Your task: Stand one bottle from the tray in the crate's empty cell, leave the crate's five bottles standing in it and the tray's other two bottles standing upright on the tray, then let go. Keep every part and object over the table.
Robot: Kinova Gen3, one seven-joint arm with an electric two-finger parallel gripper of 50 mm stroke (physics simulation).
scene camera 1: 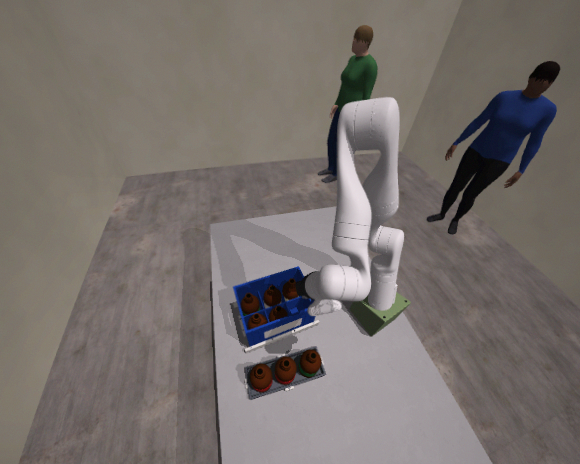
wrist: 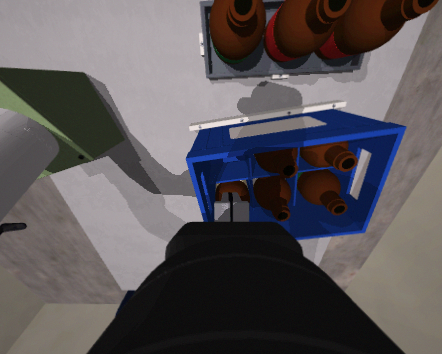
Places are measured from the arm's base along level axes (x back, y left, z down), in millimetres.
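Where they show: gripper, fingertip midpoint: (scene camera 1: 303,294) (wrist: 230,202); arm's base, origin of the base link: (scene camera 1: 379,301) (wrist: 21,136).
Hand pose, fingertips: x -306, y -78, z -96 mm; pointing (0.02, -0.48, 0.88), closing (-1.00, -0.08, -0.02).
Note:
Each offset is from my fingertips to the top centre of the thing. "pt": to the spot under its first point.
The blue crate (scene camera 1: 255,336) (wrist: 215,142) holds five brown bottles; its front-right cell {pt dx +29, dy -54, dz +224 mm} (scene camera 1: 300,306) (wrist: 226,168) is empty. The back-right bottle {dx -3, dy -101, dz +69 mm} (scene camera 1: 291,290) (wrist: 232,189) is partly hidden by my gripper in the wrist view. The grey tray {dx -116, dy +169, dz +206 mm} (scene camera 1: 270,393) (wrist: 240,75) holds three upright brown bottles: one with a green base {dx -29, dy +178, dz +72 mm} (scene camera 1: 310,360) (wrist: 237,30) and two with red bases {dx -118, dy +172, dz +72 mm} (scene camera 1: 285,369) {dx -203, dy +168, dz +72 mm} (scene camera 1: 260,377) (wrist: 297,32) (wrist: 367,30). My gripper (wrist: 230,202) is shut and empty, above the crate's back-right side. Its fingertips are hidden in the scene view.
A white bar {pt dx -159, dy +55, dz +203 mm} (scene camera 1: 265,343) (wrist: 270,116) runs along the crate's tray-facing side, between crate and tray. The green arm base (scene camera 1: 372,322) (wrist: 60,110) stands right of the crate in the scene view. Two people (scene camera 1: 357,80) (scene camera 1: 512,125) stand beyond the table.

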